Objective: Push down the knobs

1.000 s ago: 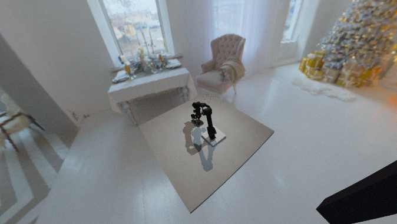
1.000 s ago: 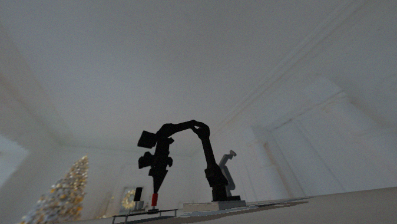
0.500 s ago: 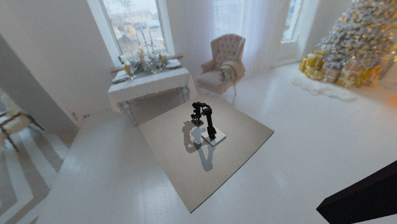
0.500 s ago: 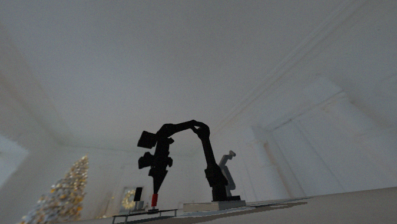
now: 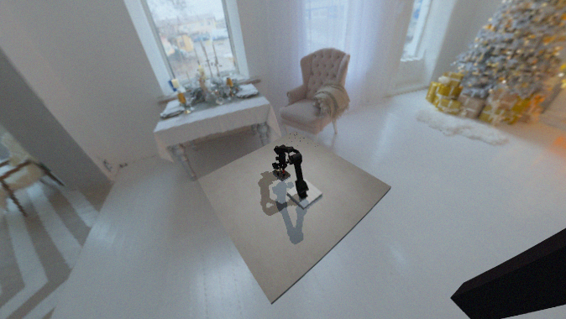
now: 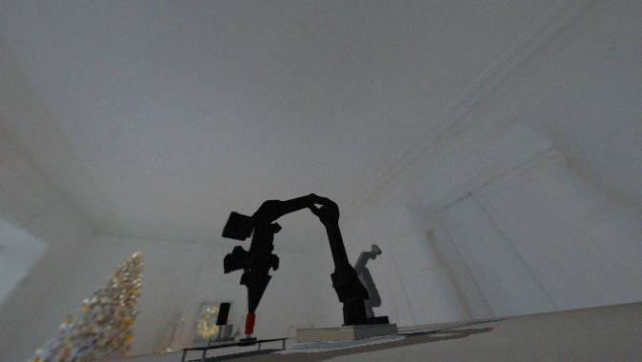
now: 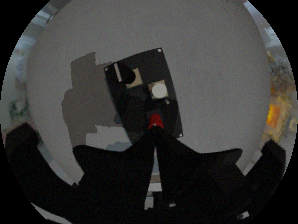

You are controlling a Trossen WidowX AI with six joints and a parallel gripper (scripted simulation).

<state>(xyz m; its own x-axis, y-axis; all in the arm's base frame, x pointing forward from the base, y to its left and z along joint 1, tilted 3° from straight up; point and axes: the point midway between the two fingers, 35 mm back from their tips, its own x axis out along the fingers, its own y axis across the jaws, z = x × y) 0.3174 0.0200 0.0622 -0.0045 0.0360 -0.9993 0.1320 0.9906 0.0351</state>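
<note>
My gripper tip is now 10 mm above the red knob. Round my gripper tip: black knob (60 mm ahead, 30 mm to the left).
</note>
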